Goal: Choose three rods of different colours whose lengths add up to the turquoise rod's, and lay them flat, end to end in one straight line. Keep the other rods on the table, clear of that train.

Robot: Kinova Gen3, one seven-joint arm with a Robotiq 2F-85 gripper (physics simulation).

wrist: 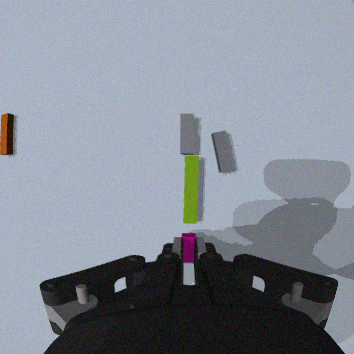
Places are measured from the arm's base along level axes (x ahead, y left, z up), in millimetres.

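Pixels of known places: gripper, fingertip midpoint: [188, 248].
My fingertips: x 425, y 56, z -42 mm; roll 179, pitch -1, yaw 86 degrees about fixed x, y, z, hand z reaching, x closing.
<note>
Behind a point stands the place of what it marks.
My gripper [188, 248] @(z -42, x 425, y 56 mm) is shut on a short magenta rod [188, 248] @(z -35, x 422, y 56 mm) at the bottom centre of the wrist view. The magenta rod points up the view, roughly in line with a lime green rod [191, 190] @(z -47, x 382, y 62 mm), with a gap between them in the view. The green rod lies flat above the fingers. A grey rod [187, 133] @(z -47, x 340, y 62 mm) lies flat just past the green rod's far end, almost in line and very close to it. A second grey rod [224, 151] @(z -47, x 356, y 88 mm) lies tilted to the right of them, apart. The turquoise rod does not show.
An orange rod [6, 134] @(z -48, x 318, y -108 mm) lies at the left edge of the view, well away from the green and grey rods. The arm's shadow falls on the pale table [100, 75] @(z -57, x 280, y -7 mm) at the right.
</note>
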